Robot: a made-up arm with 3 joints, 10 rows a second.
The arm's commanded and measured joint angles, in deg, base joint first. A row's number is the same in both.
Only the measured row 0 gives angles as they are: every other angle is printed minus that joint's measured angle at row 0.
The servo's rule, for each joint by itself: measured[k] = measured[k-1] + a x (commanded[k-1-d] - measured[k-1]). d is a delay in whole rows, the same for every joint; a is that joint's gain. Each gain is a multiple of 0.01, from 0.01 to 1. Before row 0 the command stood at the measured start. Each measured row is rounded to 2 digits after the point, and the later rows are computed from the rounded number. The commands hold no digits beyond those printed.
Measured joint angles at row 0:
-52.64, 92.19, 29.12
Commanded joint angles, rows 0 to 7:
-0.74, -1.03, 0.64
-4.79, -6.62, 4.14
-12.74, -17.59, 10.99
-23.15, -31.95, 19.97
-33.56, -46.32, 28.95
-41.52, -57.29, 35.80
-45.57, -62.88, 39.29
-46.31, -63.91, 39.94
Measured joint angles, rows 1 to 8:
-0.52, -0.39, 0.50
-3.51, -2.76, 3.34
-9.97, -8.40, 9.31
-19.20, -17.35, 17.62
-29.25, -28.36, 26.46
-37.84, -39.35, 33.75
-43.25, -48.29, 38.07
-45.39, -54.23, 39.53
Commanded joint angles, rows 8 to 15:
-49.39, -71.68, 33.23
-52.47, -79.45, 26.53
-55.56, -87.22, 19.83
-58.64, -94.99, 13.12
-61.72, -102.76, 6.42
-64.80, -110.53, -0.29
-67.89, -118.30, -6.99
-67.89, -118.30, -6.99
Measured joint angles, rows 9 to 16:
-48.19, -60.86, 34.62
-51.19, -67.92, 28.31
-54.25, -75.25, 21.70
-57.32, -82.75, 15.01
-60.40, -90.35, 8.31
-63.48, -98.02, 1.60
-66.57, -105.73, -5.10
-67.49, -110.51, -6.57

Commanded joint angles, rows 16 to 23:
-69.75, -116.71, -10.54
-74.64, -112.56, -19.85
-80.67, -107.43, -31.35
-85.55, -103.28, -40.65
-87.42, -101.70, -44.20
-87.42, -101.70, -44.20
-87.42, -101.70, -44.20
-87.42, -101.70, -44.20
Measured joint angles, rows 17 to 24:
-69.07, -112.87, -9.67
-72.97, -112.75, -17.61
-78.36, -110.73, -28.33
-83.39, -107.90, -37.94
-86.21, -105.54, -42.82
-87.06, -104.08, -43.90
-87.31, -103.18, -44.13
-87.39, -102.62, -44.18

